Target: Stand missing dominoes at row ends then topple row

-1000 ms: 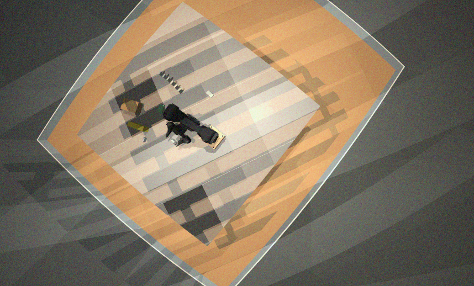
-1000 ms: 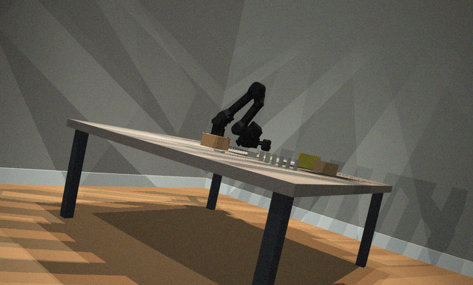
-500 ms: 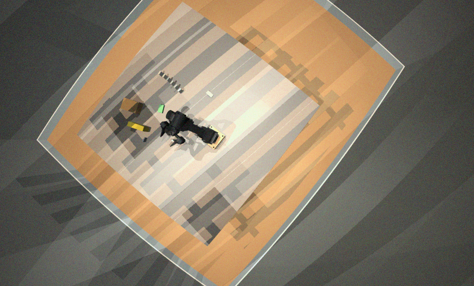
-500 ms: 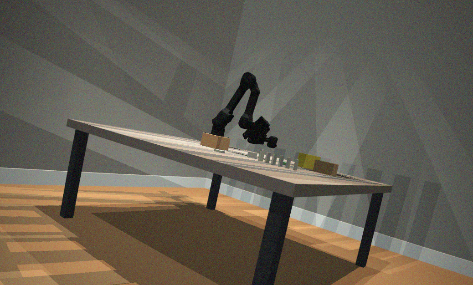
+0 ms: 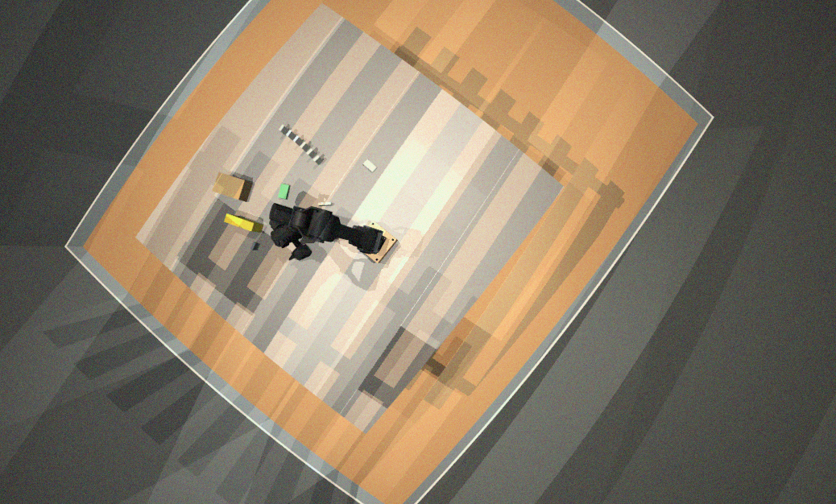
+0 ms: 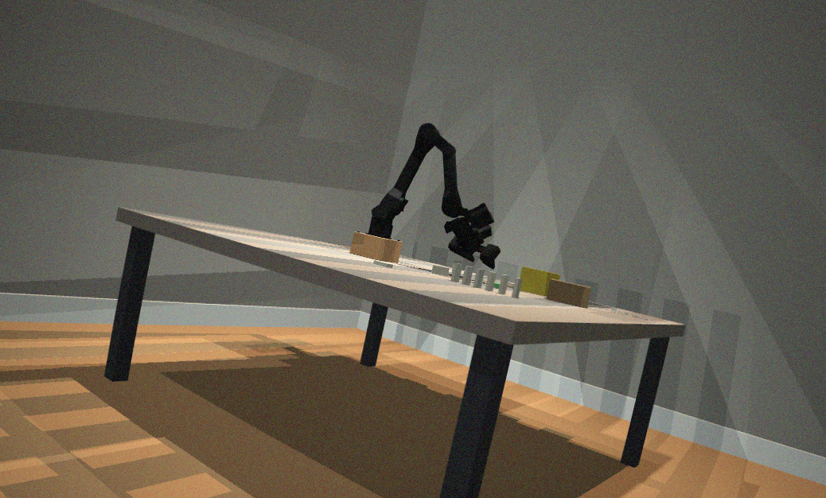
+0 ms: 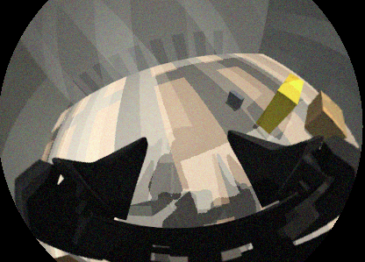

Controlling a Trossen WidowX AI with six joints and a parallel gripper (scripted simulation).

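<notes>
Right now my gripper tip is 130 mm short of the small dark piece, 50 mm to the right of it and 40 mm above it. From my gripper tip the other things lie so: yellow block: 200 mm ahead, 20 mm below, 10 mm to the right; then brown box: 320 mm ahead, 120 mm to the right, 20 mm below; then green block: 200 mm to the right, 130 mm ahead, 50 mm below.
</notes>
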